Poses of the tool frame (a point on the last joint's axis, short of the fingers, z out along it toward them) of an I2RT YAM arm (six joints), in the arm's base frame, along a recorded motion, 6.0 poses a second.
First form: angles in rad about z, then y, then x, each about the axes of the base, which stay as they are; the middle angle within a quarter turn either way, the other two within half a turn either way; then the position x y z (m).
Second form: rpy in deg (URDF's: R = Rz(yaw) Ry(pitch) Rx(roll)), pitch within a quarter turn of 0, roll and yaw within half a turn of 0; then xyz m. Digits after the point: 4 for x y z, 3 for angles.
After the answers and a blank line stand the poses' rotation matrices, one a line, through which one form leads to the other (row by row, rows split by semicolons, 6 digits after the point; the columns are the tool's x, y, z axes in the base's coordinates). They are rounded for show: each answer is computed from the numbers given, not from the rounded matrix.
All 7 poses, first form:
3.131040 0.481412 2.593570 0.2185 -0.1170 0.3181
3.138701 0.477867 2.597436 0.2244 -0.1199 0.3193
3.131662 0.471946 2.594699 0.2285 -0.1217 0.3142
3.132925 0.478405 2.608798 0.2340 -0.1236 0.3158
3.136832 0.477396 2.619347 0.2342 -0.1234 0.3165
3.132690 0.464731 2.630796 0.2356 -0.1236 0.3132
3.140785 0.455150 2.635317 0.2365 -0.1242 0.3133
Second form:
-145.234 22.936 -164.234 0.2185 -0.1170 0.3181
-145.670 23.077 -164.842 0.2244 -0.1199 0.3193
-145.449 22.528 -164.626 0.2285 -0.1217 0.3142
-146.228 23.087 -164.793 0.2340 -0.1236 0.3158
-146.958 23.319 -165.281 0.2342 -0.1234 0.3165
-147.735 22.744 -165.760 0.2356 -0.1236 0.3132
-148.295 22.585 -166.606 0.2365 -0.1242 0.3133

-0.886293 -0.009353 0.463031; -0.250233 0.850963 -0.461785; -0.389703 -0.525142 -0.756543
-0.887974 -0.002568 0.459886; -0.240555 0.854872 -0.459703; -0.391963 -0.518832 -0.759722
-0.890641 -0.008845 0.454620; -0.244890 0.851754 -0.463189; -0.383128 -0.523867 -0.760774
-0.887697 -0.007694 0.460364; -0.241296 0.859332 -0.450916; -0.392136 -0.511361 -0.764683
-0.888184 -0.004228 0.459468; -0.233319 0.865600 -0.443056; -0.395842 -0.500718 -0.769799
-0.893907 -0.007958 0.448182; -0.226861 0.870370 -0.437024; -0.386607 -0.492334 -0.779835
-0.898195 -0.000725 0.439597; -0.213877 0.874384 -0.435556; -0.384061 -0.485234 -0.785522

